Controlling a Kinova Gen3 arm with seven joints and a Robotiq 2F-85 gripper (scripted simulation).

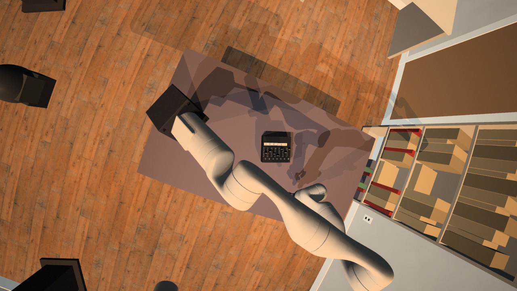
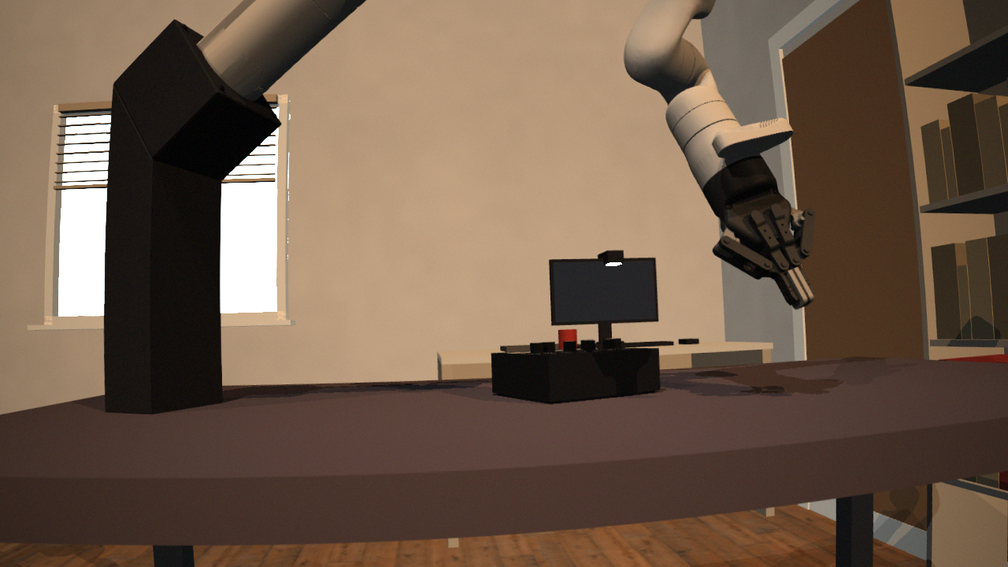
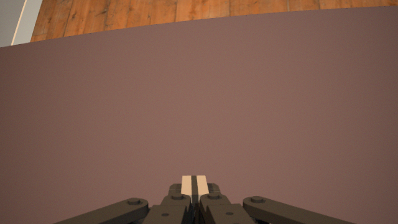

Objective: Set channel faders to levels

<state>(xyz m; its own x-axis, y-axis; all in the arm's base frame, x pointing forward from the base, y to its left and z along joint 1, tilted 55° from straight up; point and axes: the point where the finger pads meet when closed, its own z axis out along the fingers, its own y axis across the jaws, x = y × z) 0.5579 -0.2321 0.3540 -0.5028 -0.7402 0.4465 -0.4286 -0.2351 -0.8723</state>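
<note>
The channel 4 cap lies 9 cm behind my hand, 24 cm to the left of it and 5 cm below it. The rest, counted from my hand: channel 6 cap (5 cm behind, 25 cm to the left, 5 cm below); channel 3 cap (12 cm behind, 25 cm to the left, 5 cm below); master cap (3 cm behind, 27 cm to the left, 5 cm below).
</note>
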